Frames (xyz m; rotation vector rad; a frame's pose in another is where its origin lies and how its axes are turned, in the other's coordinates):
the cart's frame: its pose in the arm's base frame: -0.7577 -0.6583 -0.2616 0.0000 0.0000 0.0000
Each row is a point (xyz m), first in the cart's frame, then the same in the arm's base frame.
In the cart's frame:
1: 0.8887 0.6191 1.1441
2: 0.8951 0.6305 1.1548
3: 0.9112 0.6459 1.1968
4: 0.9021 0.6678 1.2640
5: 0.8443 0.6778 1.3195
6: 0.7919 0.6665 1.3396
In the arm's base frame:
1: 0.1310 -0.0392 0.8825
2: 0.1374 -0.0278 0.8932
3: 0.1535 -0.0124 0.9352
4: 0.1444 0.0095 1.0024
5: 0.0866 0.0195 1.0579
6: 0.0342 0.0082 1.0780

